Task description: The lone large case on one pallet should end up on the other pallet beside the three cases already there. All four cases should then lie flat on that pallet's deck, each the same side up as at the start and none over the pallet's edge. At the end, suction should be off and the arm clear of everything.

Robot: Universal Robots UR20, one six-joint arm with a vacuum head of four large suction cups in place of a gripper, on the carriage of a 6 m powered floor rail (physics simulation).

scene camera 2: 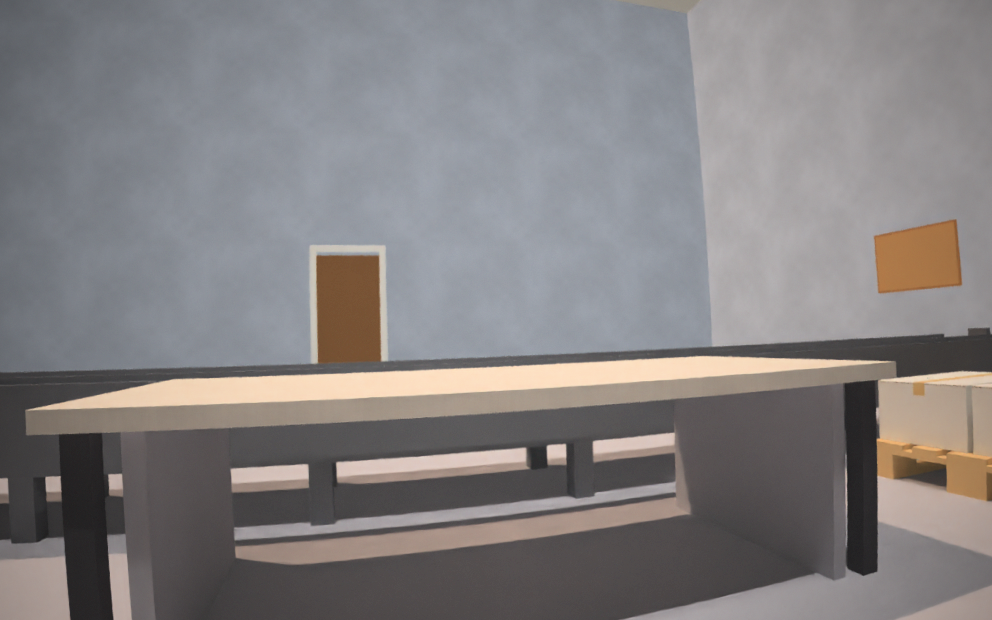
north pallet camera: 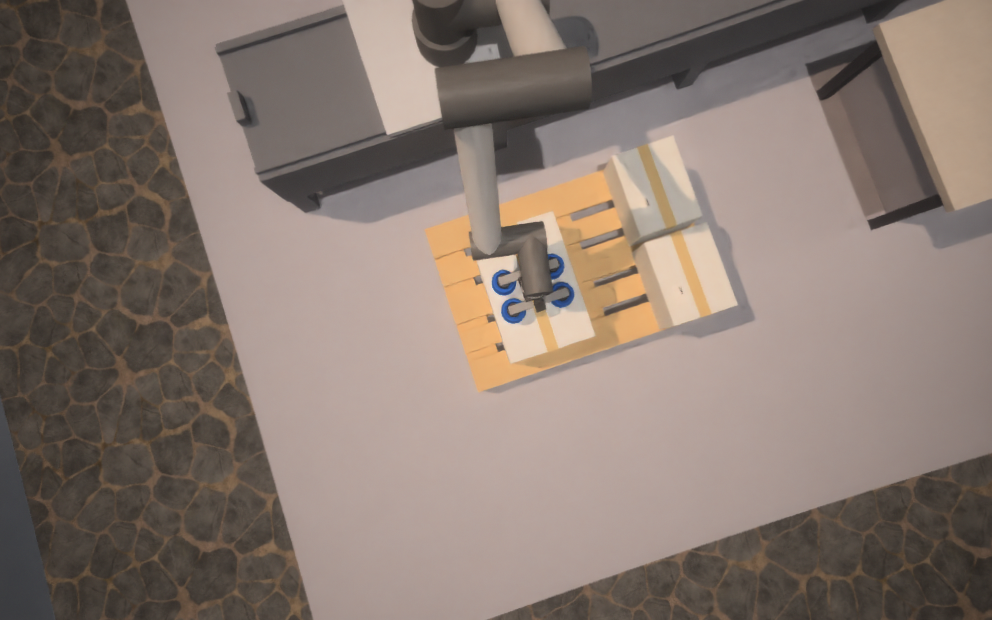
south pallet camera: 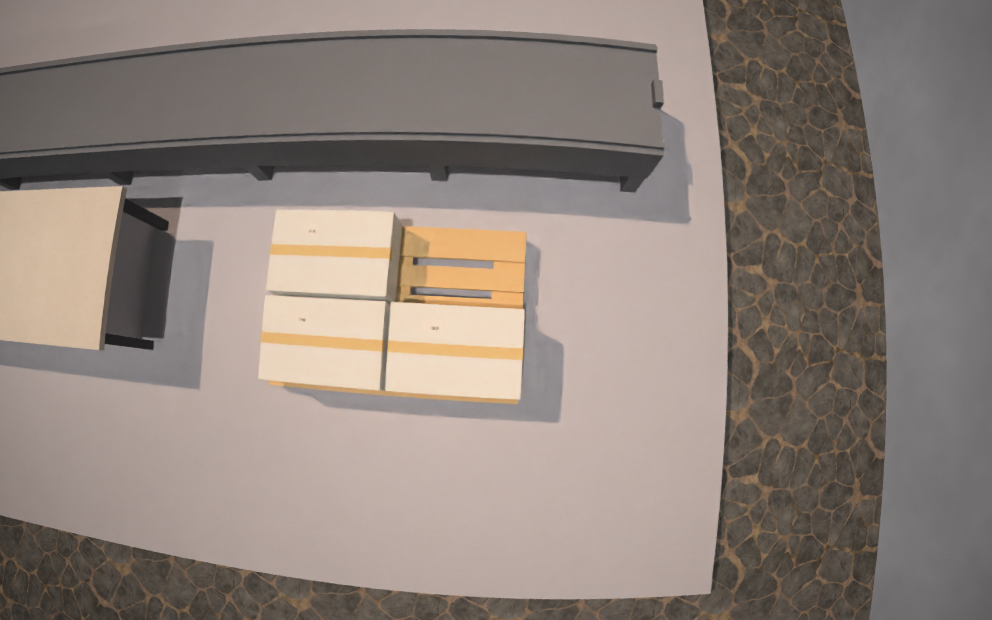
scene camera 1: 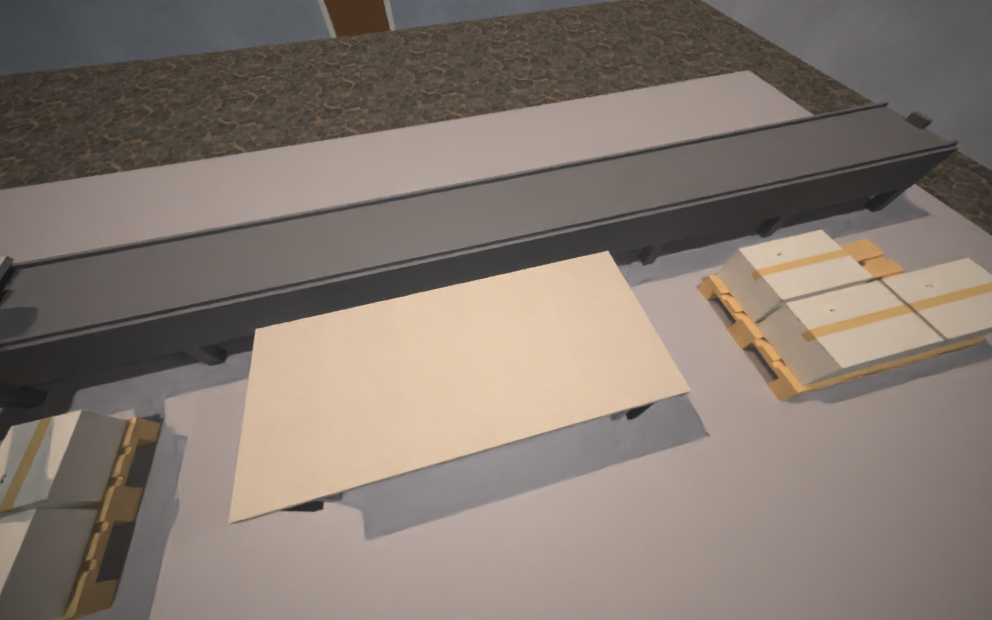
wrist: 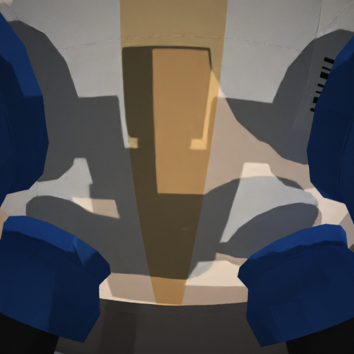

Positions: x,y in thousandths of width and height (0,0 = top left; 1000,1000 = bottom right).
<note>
In view: the suction head (wrist: 829,801), a pallet (south pallet camera: 512,402) and a pallet (north pallet camera: 473,490).
</note>
